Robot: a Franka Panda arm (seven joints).
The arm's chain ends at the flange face. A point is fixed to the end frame.
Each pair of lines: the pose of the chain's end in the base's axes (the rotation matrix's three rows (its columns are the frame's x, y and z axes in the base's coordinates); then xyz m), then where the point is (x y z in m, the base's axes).
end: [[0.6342, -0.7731, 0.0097], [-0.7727, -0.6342, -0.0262], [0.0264, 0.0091, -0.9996]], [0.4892, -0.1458, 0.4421]
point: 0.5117 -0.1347 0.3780
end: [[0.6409, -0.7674, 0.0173], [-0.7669, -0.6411, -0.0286], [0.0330, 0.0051, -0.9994]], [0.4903, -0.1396, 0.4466]
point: 0.5132 -0.1285 0.3826
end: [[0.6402, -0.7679, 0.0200], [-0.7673, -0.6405, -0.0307], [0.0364, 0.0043, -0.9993]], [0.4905, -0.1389, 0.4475]
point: 0.5135 -0.1279 0.3836
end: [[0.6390, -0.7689, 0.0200], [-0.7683, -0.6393, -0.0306], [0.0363, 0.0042, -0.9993]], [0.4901, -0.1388, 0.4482]
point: 0.5132 -0.1278 0.3843
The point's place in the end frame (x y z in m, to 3 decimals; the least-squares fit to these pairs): 0.004 -0.025 0.064
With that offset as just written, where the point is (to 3 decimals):
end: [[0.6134, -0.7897, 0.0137], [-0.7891, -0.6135, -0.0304], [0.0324, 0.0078, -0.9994]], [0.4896, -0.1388, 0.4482]
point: 0.513 -0.129 0.384
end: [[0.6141, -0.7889, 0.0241], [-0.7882, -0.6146, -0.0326], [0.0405, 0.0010, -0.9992]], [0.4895, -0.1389, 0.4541]
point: 0.513 -0.129 0.390
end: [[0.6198, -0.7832, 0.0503], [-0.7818, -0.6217, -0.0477], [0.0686, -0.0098, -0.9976]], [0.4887, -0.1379, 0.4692]
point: 0.514 -0.129 0.406
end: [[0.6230, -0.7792, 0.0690], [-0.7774, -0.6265, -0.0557], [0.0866, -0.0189, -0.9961]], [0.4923, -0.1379, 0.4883]
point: 0.519 -0.129 0.425
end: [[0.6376, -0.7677, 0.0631], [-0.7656, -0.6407, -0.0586], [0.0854, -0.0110, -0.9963]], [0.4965, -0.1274, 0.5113]
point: 0.522 -0.118 0.448
